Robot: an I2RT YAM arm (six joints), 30 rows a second.
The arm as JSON. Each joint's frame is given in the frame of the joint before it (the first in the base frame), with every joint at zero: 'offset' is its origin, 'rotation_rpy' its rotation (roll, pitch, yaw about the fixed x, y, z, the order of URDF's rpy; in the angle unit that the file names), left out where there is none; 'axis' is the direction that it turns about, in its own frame. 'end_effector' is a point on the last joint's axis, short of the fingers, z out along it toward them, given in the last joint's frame.
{
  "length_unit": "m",
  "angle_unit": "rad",
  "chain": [
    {
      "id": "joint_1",
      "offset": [
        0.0,
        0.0,
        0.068
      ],
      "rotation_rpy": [
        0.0,
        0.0,
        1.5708
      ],
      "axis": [
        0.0,
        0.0,
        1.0
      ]
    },
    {
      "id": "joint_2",
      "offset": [
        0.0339,
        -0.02,
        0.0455
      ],
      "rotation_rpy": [
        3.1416,
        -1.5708,
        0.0
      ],
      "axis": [
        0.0,
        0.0,
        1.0
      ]
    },
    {
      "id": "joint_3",
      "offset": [
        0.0,
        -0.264,
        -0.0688
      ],
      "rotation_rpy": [
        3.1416,
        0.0,
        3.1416
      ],
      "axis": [
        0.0,
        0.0,
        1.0
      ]
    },
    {
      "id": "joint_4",
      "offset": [
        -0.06,
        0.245,
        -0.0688
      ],
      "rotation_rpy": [
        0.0,
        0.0,
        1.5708
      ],
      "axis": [
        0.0,
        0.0,
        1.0
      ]
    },
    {
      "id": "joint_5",
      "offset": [
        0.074,
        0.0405,
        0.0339
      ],
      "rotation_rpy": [
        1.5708,
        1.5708,
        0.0
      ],
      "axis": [
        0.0,
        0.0,
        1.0
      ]
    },
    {
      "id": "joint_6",
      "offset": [
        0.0,
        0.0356,
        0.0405
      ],
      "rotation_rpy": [
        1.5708,
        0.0,
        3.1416
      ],
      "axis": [
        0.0,
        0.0,
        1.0
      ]
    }
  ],
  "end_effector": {
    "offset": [
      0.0,
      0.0,
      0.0
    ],
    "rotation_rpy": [
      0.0,
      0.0,
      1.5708
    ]
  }
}
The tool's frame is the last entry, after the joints.
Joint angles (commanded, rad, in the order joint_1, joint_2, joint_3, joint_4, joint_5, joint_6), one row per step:
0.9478 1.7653 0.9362 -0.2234 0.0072 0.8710
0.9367 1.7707 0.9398 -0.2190 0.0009 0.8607
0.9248 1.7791 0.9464 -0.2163 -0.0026 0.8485
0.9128 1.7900 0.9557 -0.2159 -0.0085 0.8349
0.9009 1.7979 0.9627 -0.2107 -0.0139 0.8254
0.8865 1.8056 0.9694 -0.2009 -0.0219 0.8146
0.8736 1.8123 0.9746 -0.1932 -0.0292 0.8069
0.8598 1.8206 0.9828 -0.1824 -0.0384 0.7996
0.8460 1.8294 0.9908 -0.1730 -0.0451 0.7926
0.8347 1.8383 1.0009 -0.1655 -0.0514 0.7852
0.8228 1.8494 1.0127 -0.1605 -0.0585 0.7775
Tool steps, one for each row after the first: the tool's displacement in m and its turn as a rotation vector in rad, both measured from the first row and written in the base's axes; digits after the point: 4 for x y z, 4 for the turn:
0.0037 -0.0009 -0.0005 0.0023 -0.0012 0.0010
0.0080 -0.0017 -0.0013 0.0012 -0.0042 0.0014
0.0125 -0.0020 -0.0023 -0.0007 -0.0048 0.0041
0.0170 -0.0026 -0.0027 0.0027 -0.0076 0.0031
0.0223 -0.0034 -0.0029 0.0106 -0.0121 0.0021
0.0269 -0.0045 -0.0033 0.0170 -0.0144 -0.0005
0.0324 -0.0050 -0.0032 0.0280 -0.0184 -0.0033
0.0378 -0.0059 -0.0035 0.0360 -0.0228 -0.0077
0.0428 -0.0060 -0.0033 0.0436 -0.0278 -0.0094
0.0481 -0.0061 -0.0036 0.0494 -0.0306 -0.0110

